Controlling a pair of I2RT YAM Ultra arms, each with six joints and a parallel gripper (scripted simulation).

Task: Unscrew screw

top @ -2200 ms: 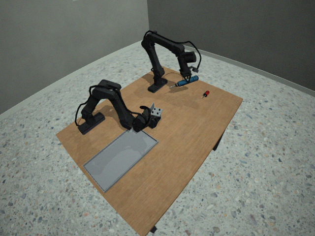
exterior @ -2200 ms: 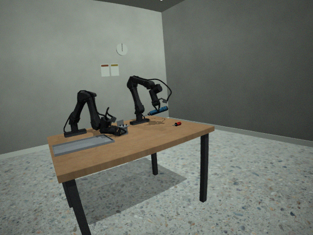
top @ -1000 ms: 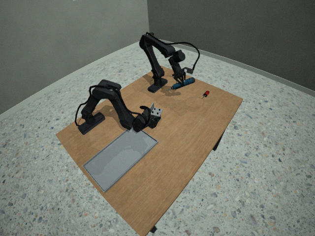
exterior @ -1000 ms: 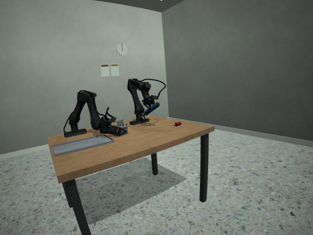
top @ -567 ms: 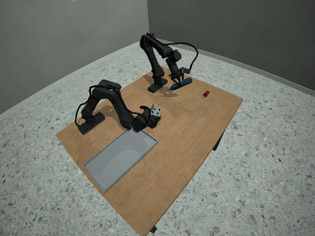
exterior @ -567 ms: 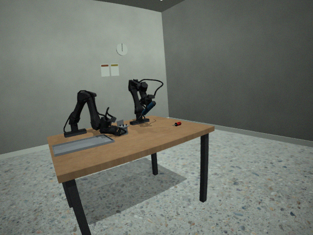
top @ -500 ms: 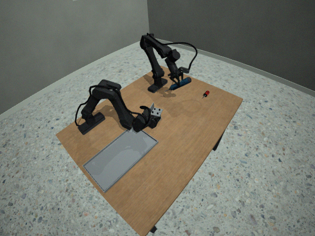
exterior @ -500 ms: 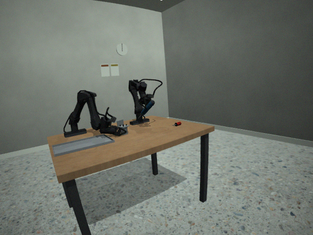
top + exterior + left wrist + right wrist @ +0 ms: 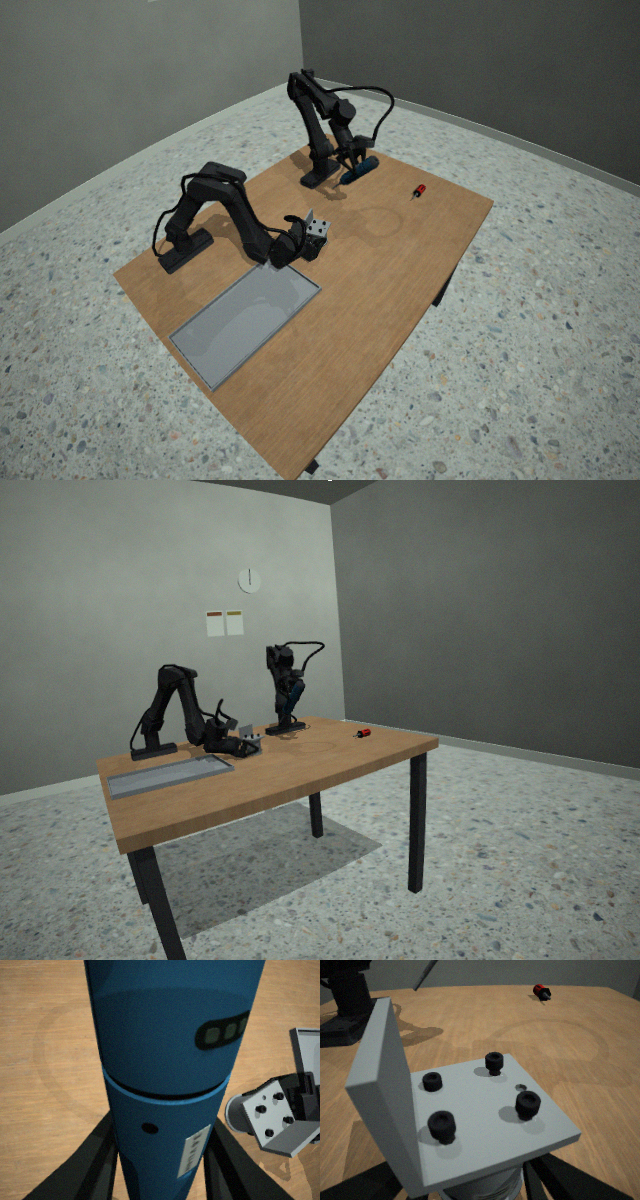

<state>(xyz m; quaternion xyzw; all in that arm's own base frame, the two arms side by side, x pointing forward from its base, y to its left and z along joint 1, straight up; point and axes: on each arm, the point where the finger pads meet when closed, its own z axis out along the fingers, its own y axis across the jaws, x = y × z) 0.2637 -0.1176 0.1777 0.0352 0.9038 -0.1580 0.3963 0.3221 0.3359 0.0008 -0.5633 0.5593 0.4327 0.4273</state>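
My right gripper is now 1 cm below the joint module. Round my right hand: grey L-shaped bracket: 5 cm above; then flat grey tray: 7 cm ahead, 35 cm to the right, 2 cm below; then screw: 2 cm behind, 1 cm to the left, 4 cm above.
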